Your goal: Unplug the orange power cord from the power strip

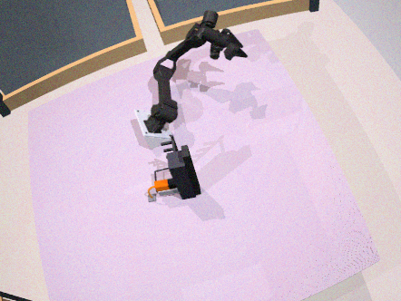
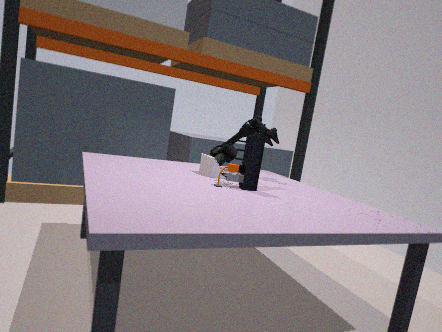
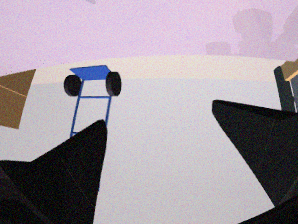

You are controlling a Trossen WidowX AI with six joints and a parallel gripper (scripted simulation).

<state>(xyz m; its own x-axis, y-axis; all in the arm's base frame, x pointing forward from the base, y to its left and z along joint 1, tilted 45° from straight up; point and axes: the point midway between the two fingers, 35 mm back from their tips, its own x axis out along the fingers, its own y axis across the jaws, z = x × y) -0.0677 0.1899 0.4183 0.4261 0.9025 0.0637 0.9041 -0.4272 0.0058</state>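
The orange plug lies 500 mm to the right of my gripper tip, 310 mm ahead of it and 110 mm below it. Round my gripper tip: dark power strip 430 mm to the right, 330 mm ahead, 90 mm below.
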